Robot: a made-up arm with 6 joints.
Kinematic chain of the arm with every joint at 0, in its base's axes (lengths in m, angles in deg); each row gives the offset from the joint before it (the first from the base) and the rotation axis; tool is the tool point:
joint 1: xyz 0 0 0.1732 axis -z
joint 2: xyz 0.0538 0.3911 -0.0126 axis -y
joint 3: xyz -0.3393 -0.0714 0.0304 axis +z
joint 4: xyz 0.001 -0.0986 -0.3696 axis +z
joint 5: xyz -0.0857 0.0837 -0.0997 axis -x
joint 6: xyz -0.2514 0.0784 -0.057 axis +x
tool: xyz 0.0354 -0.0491 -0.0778
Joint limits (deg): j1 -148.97..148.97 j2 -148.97..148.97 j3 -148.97..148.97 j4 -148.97..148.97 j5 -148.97..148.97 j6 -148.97..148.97
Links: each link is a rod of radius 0.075 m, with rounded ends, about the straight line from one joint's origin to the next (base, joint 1, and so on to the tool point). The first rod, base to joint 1, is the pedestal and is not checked.
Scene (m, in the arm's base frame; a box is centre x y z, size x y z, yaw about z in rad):
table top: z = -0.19
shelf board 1: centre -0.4 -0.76 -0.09 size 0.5 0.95 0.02 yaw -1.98
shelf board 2: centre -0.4 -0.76 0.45 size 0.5 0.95 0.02 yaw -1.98
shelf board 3: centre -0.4 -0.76 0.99 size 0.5 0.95 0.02 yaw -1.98
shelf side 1: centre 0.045 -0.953 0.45 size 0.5 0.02 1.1 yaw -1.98
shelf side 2: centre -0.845 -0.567 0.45 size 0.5 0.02 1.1 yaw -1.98
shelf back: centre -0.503 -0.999 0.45 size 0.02 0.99 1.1 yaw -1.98
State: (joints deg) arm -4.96 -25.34 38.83 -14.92 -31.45 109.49
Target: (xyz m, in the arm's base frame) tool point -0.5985 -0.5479 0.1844
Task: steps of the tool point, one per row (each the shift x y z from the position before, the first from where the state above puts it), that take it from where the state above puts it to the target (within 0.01 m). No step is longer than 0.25 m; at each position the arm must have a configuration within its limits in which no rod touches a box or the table.
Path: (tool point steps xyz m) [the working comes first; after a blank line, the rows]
Joints at the target: -61.59 -36.02 40.98 -2.07 -20.29 103.16
Straight joint move there: touches shelf side 2.

1: 0.0159 -0.2275 0.0922
2: 0.1163 -0.1856 0.0421
3: 0.1675 -0.0973 -0.0164
4: -0.0787 -0.1141 0.0382
5: -0.0529 -0.1130 0.0003
6: -0.0156 -0.1124 -0.0385

